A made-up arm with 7 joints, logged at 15 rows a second.
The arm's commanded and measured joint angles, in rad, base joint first. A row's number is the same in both.
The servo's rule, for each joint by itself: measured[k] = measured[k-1] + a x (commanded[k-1-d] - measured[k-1]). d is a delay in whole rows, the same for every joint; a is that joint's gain. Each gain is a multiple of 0.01, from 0.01 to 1. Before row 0 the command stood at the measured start. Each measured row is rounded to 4 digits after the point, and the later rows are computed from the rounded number. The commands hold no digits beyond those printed.
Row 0, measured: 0.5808, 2.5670, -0.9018, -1.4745, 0.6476, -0.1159, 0.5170
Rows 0 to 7, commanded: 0.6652, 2.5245, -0.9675, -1.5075, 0.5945, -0.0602, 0.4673; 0.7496, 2.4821, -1.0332, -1.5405, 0.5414, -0.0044, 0.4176; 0.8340, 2.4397, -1.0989, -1.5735, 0.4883, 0.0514, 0.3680; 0.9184, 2.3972, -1.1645, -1.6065, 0.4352, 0.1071, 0.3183; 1.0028, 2.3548, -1.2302, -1.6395, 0.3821, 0.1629, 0.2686; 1.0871, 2.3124, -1.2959, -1.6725, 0.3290, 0.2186, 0.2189; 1.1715, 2.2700, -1.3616, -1.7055, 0.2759, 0.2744, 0.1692; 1.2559, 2.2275, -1.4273, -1.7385, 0.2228, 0.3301, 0.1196
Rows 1 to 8, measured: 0.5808, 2.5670, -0.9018, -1.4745, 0.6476, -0.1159, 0.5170; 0.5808, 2.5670, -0.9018, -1.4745, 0.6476, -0.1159, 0.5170; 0.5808, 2.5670, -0.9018, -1.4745, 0.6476, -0.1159, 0.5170; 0.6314, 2.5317, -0.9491, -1.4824, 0.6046, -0.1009, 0.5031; 0.7023, 2.4905, -1.0097, -1.4963, 0.5534, -0.0748, 0.4792; 0.7813, 2.4483, -1.0739, -1.5148, 0.5007, -0.0407, 0.4481; 0.8636, 2.4059, -1.1391, -1.5368, 0.4476, -0.0008, 0.4118; 0.9471, 2.3635, -1.2047, -1.5614, 0.3945, 0.0434, 0.3717
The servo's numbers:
d 3
a 0.60 0.83 0.72 0.24 0.81 0.27 0.28

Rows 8 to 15, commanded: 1.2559, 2.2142, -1.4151, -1.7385, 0.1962, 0.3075, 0.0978; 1.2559, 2.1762, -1.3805, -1.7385, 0.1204, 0.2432, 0.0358; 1.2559, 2.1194, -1.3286, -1.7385, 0.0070, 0.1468, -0.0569; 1.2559, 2.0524, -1.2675, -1.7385, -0.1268, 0.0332, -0.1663; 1.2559, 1.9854, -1.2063, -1.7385, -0.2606, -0.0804, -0.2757; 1.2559, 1.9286, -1.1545, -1.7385, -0.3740, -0.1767, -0.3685; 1.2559, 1.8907, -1.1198, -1.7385, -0.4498, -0.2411, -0.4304; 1.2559, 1.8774, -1.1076, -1.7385, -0.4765, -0.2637, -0.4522
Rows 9 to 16, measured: 1.0311, 2.3211, -1.2704, -1.5881, 0.3414, 0.0907, 0.3289; 1.1153, 2.2787, -1.3361, -1.6163, 0.2883, 0.1403, 0.2842; 1.1997, 2.2362, -1.4018, -1.6456, 0.2352, 0.1915, 0.2381; 1.2334, 2.2179, -1.4114, -1.6679, 0.2036, 0.2228, 0.1988; 1.2469, 2.1833, -1.3892, -1.6848, 0.1362, 0.2283, 0.1532; 1.2523, 2.1303, -1.3456, -1.6977, 0.0315, 0.2063, 0.0944; 1.2545, 2.0656, -1.2894, -1.7075, -0.0967, 0.1596, 0.0214; 1.2553, 1.9990, -1.2296, -1.7149, -0.2295, 0.0948, -0.0618
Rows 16 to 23, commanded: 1.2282, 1.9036, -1.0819, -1.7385, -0.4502, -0.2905, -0.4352; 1.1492, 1.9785, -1.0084, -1.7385, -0.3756, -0.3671, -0.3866; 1.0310, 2.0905, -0.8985, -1.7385, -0.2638, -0.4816, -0.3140; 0.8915, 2.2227, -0.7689, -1.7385, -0.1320, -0.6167, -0.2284; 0.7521, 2.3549, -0.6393, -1.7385, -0.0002, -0.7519, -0.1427; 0.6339, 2.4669, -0.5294, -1.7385, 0.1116, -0.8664, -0.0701; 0.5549, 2.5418, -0.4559, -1.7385, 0.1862, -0.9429, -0.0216; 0.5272, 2.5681, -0.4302, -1.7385, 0.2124, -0.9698, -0.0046
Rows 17 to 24, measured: 1.2557, 1.9406, -1.1755, -1.7206, -0.3465, 0.0215, -0.1477; 1.2558, 1.8992, -1.1354, -1.7249, -0.4302, -0.0494, -0.2269; 1.2559, 1.8811, -1.1154, -1.7282, -0.4677, -0.1073, -0.2900; 1.2393, 1.8998, -1.0913, -1.7307, -0.4535, -0.1568, -0.3307; 1.1852, 1.9651, -1.0316, -1.7326, -0.3904, -0.2136, -0.3464; 1.0927, 2.0692, -0.9358, -1.7340, -0.2879, -0.2860, -0.3373; 0.9720, 2.1966, -0.8156, -1.7351, -0.1616, -0.3753, -0.3068; 0.8401, 2.3280, -0.6887, -1.7359, -0.0309, -0.4770, -0.2609
